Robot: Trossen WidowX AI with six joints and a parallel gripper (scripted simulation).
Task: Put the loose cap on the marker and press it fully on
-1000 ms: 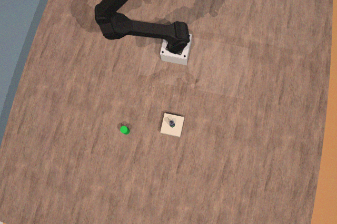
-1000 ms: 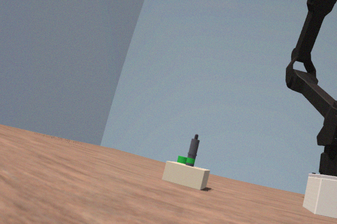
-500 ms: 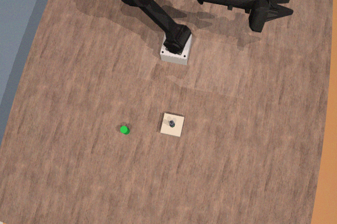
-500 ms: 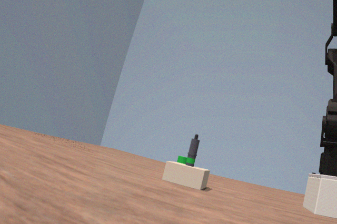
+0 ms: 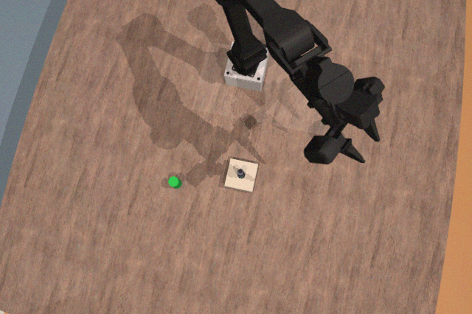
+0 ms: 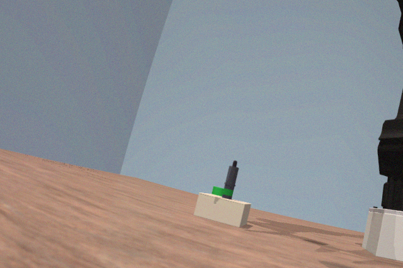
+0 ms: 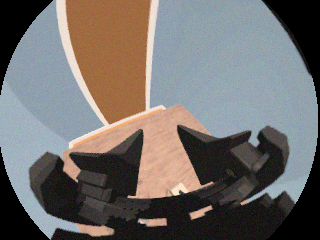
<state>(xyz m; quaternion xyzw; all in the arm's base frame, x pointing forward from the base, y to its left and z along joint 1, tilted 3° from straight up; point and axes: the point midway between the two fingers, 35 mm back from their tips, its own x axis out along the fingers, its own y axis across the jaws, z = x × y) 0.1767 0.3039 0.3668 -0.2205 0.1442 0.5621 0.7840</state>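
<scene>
Now: the green cap 40 cm to the right of my gripper tip, 39 cm below it and 17 cm ahead of it. The rest, counted from my gripper tip: cream holder block (40 cm below, 24 cm to the right, 8 cm ahead).
</scene>
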